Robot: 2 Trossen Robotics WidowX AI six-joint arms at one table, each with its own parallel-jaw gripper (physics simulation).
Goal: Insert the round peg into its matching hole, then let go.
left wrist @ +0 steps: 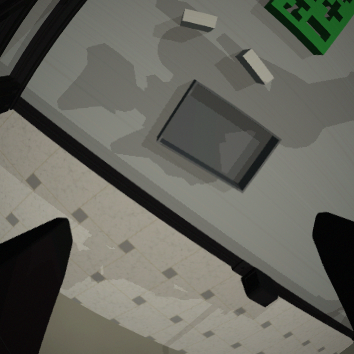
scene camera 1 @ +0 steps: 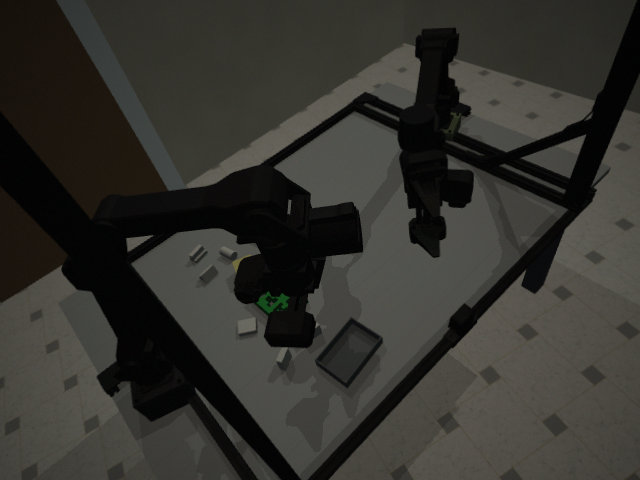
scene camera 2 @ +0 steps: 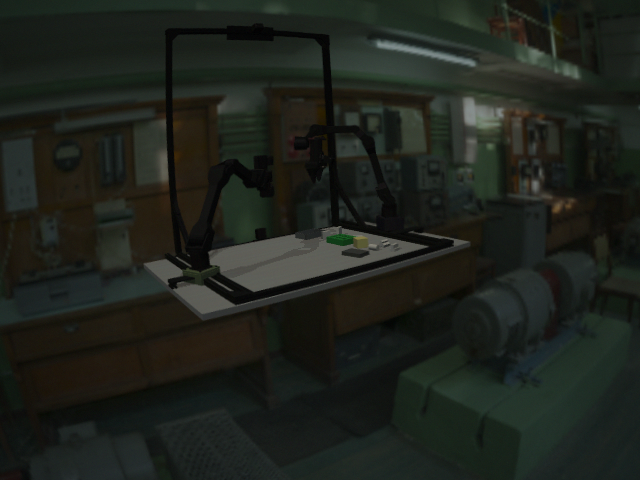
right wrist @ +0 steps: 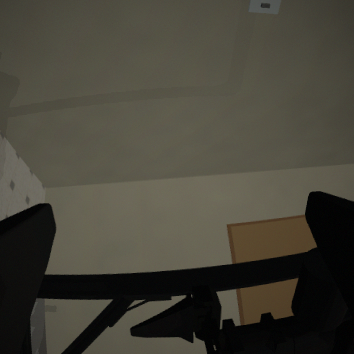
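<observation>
The round peg (scene camera 1: 227, 253) (scene camera 2: 373, 246), a small pale cylinder, lies on its side beside the yellow block. The green board with shaped holes (scene camera 1: 273, 301) (scene camera 2: 339, 239) (left wrist: 322, 45) lies flat; my left arm covers much of it in scene camera 1, and its corner shows in the left wrist view. I cannot tell which hole is round. My left gripper (scene camera 2: 314, 177) (left wrist: 196, 229) is open and empty, high above the table, away from the peg; its fingers are mostly hidden in scene camera 1. My right gripper (scene camera 1: 435, 232) (right wrist: 182, 211) is open and empty, raised far from the peg and board.
The yellow block (scene camera 1: 238, 265) (scene camera 2: 360, 241) is by the board. Pale pieces (scene camera 1: 197, 253) (scene camera 1: 208, 273) (scene camera 1: 247, 326) (scene camera 1: 282, 358) (left wrist: 199, 19) (left wrist: 257, 66) lie around. A grey tray (scene camera 1: 331, 373) (left wrist: 200, 165) is near the front edge. A dark flat piece (scene camera 2: 355, 252) shows in scene camera 2.
</observation>
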